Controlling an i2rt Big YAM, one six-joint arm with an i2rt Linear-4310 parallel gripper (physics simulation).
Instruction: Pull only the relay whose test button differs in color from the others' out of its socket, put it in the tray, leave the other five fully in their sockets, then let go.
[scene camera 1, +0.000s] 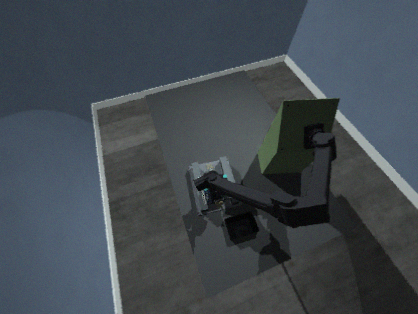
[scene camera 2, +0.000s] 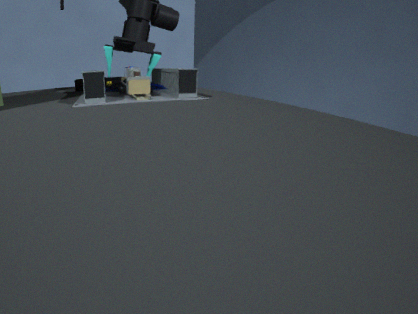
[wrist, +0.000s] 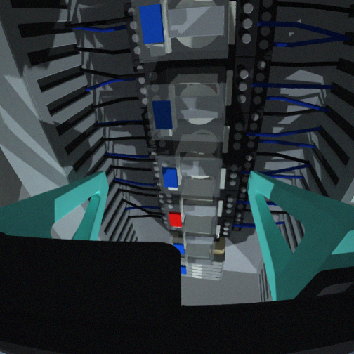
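Pixels of known places: arm's base, origin of its link: (scene camera 1: 312, 135).
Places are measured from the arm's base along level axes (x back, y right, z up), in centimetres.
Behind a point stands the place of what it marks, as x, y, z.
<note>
The relay with the red test button (wrist: 175, 219) sits in the row of sockets, fourth from the top in the wrist view. Clear relays with blue buttons stand on both sides of it, including one just above (wrist: 170, 178) and one just below (wrist: 179, 249); all appear seated. My gripper (scene camera 1: 216, 183) {-47.6, -7.0, -31.9} (scene camera 2: 129, 75) {-47.6, -7.0, -31.9} (wrist: 177, 178) is open and empty, its teal fingers spread wide on either side of the row. In scene view 2 the fingertips are around the height of the relay tops. The black tray (scene camera 1: 244, 240) lies beside the relay panel; its inside is dark.
Grey slotted wire ducts (scene camera 2: 93, 86) {-40.7, 10.5, -31.9} (scene camera 2: 188, 82) {-59.4, 9.3, -31.9} flank the relay row, with black and blue wires (wrist: 295, 86) running to the sockets. A tan end block (scene camera 2: 138, 86) {-49.5, 5.5, -32.7} stands at the row's end. The arm's base is on a green block (scene camera 1: 295, 150) {-7.8, -3.7, -5.7}.
</note>
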